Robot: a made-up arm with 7 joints.
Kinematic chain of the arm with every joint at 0, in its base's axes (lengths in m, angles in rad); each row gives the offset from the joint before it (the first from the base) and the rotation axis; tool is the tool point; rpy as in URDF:
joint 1: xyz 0 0 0.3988 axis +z
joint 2: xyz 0 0 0 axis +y
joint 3: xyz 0 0 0.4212 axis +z
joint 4: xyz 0.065 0 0 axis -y
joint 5: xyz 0.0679 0 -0.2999 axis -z
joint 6: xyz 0 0 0 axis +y
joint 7: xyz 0.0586 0 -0.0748 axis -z
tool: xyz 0 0 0 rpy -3.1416 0 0
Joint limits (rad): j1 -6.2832..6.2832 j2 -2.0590..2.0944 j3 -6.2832..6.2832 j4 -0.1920..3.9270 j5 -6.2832..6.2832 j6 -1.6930..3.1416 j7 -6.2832..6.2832
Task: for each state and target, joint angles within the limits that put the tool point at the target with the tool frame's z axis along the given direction. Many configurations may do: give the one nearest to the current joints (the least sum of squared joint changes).
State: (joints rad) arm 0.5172 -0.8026 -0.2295 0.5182 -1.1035 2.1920 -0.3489
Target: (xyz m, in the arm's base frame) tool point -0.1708 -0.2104 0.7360 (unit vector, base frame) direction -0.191 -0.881 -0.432
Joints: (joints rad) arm 0.3204 -1.4879 -0.1574 0.7860 -1.6388 2.1404 -0.3489
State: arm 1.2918 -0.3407 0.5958 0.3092 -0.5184 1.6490 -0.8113
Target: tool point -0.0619 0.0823 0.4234 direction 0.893 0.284 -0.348
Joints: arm 1.7028 0.1844 0.9541 -0.0258 -0.8625 1.2365 -0.8113
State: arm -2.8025 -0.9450 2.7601 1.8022 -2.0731 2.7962 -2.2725
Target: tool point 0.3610 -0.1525 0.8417 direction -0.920 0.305 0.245
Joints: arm -2.9620 -0.2374 2.5638 1.5632 -1.8844 3.0426 -2.2725
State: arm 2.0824 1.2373 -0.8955 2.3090 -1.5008 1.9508 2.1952
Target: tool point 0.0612 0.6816 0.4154 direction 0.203 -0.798 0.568
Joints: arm 1.8338 1.4280 -0.9169 2.3597 -1.1828 2.5291 2.1952
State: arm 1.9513 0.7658 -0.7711 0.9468 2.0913 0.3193 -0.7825
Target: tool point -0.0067 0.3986 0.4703 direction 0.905 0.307 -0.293
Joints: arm 2.6912 1.1476 -1.3739 0.8044 2.0787 -0.1650 -0.7825
